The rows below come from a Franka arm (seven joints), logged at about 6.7 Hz.
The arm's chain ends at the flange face. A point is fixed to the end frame.
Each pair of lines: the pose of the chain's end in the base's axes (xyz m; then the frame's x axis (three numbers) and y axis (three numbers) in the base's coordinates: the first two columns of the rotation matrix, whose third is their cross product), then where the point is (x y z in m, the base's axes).
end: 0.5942, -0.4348, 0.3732, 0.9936, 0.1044, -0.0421, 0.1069, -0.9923, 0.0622
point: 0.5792 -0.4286 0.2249
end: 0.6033, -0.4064, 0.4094, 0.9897, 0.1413, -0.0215, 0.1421, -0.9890, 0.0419
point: 0.5907 -0.3973 0.2610
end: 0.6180, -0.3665, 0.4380, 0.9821, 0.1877, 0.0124, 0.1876, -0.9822, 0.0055
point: 0.6089 -0.3518 0.2898
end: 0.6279, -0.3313, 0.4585, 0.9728, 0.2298, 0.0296, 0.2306, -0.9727, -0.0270
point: 0.6195 -0.3117 0.3108
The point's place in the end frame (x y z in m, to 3 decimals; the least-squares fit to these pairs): -0.008 -0.017 0.148
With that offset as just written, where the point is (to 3 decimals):
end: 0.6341, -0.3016, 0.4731, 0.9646, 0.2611, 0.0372, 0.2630, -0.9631, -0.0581
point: 0.625 -0.278 0.326
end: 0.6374, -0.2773, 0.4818, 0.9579, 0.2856, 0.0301, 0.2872, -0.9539, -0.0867
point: 0.625 -0.250 0.336
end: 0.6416, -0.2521, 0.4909, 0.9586, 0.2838, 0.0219, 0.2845, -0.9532, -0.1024
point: 0.628 -0.223 0.345
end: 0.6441, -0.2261, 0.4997, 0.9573, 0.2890, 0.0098, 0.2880, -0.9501, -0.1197
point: 0.628 -0.195 0.355
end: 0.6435, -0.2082, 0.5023, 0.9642, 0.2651, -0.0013, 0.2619, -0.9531, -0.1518
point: 0.625 -0.173 0.359
